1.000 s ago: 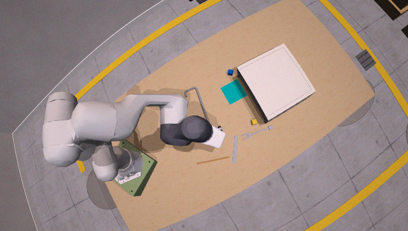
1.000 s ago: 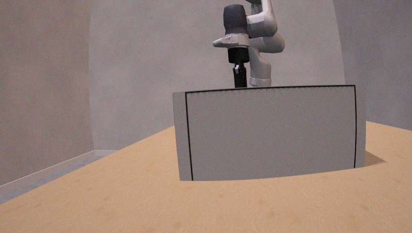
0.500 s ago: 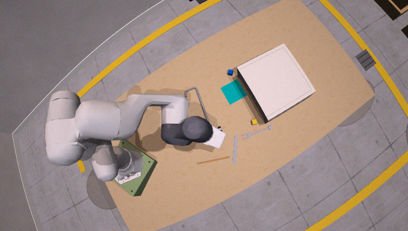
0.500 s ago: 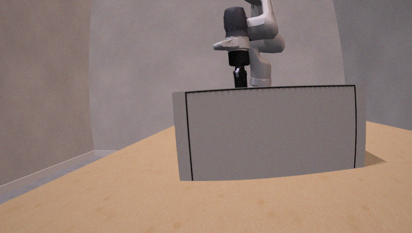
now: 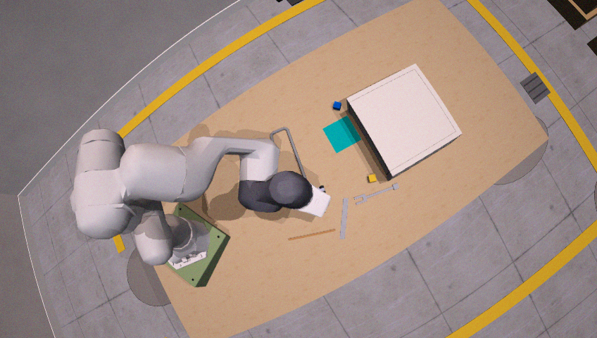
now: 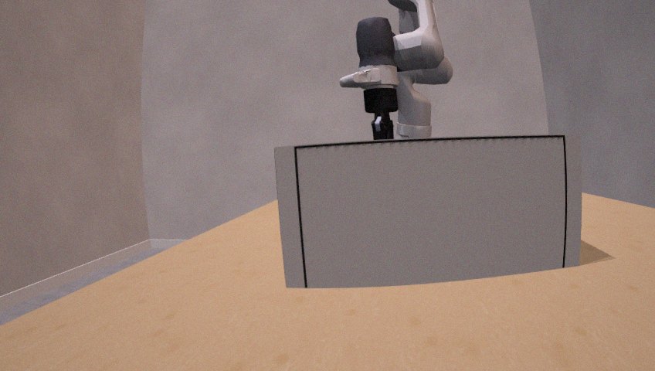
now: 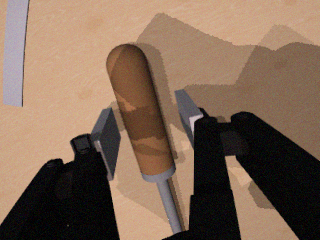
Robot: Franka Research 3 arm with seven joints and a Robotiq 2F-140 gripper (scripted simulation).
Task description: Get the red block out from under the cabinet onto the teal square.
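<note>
Right now the hook tool is 13 cm to the left of my hand, 4 cm below it and 1 cm ahead of it. The rest, counted from my hand: yellow block 22 cm ahead, 8 cm to the right, 4 cm below; grey bar 12 cm to the right, 5 cm below, 5 cm ahead; thin wooden stick 10 cm to the right, 8 cm behind, 5 cm below.
</note>
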